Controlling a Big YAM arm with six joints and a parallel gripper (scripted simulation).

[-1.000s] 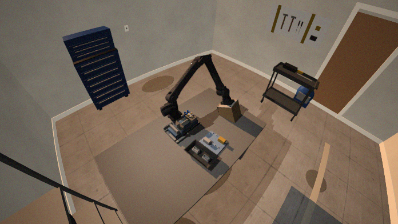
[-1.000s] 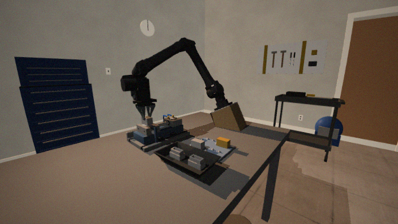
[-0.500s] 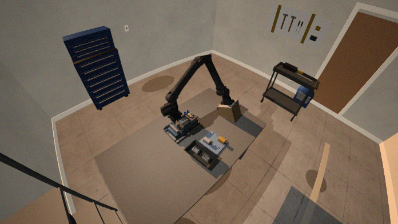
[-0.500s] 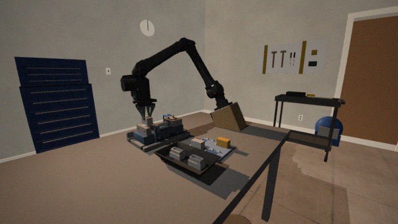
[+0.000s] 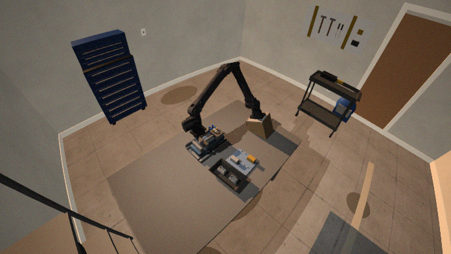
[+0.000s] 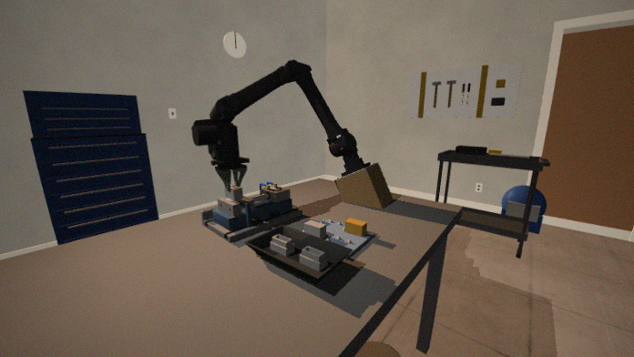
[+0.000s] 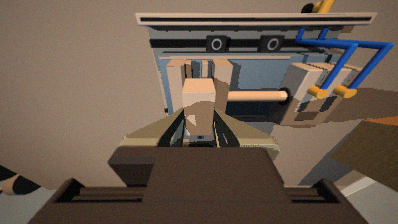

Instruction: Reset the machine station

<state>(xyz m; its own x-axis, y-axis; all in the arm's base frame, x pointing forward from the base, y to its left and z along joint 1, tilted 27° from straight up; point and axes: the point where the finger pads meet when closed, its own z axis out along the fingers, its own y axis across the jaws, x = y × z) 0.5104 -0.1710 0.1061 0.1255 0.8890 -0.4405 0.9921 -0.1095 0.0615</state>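
My hand is 7 cm past the vise, 2 cm to the right of it and 10 cm above it. Also, from my hand: yellow brass blank: 17 cm behind, 36 cm to the left, 11 cm below.
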